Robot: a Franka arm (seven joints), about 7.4 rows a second.
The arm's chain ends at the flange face. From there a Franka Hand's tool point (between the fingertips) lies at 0.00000 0.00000 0.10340 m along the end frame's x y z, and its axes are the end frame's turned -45 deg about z.
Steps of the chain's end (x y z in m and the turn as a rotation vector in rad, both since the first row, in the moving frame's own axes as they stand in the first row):
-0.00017 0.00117 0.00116 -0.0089 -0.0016 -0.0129
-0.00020 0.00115 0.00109 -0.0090 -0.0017 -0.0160
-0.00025 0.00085 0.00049 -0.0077 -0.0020 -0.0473
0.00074 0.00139 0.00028 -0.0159 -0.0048 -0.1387
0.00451 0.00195 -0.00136 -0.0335 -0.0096 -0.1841
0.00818 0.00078 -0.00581 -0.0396 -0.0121 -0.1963
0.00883 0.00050 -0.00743 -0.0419 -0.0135 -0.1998
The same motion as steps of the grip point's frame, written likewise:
-0.00171 0.00125 0.00116 -0.0052 -0.0074 -0.0129
-0.00173 0.00121 0.00109 -0.0052 -0.0076 -0.0160
-0.00148 0.00086 0.00049 -0.0040 -0.0069 -0.0473
-0.00191 0.00242 0.00027 -0.0078 -0.0146 -0.1387
-0.00116 0.00659 -0.00142 -0.0169 -0.0305 -0.1841
0.00167 0.00870 -0.00590 -0.0194 -0.0366 -0.1963
0.00207 0.00906 -0.00753 -0.0201 -0.0392 -0.1998

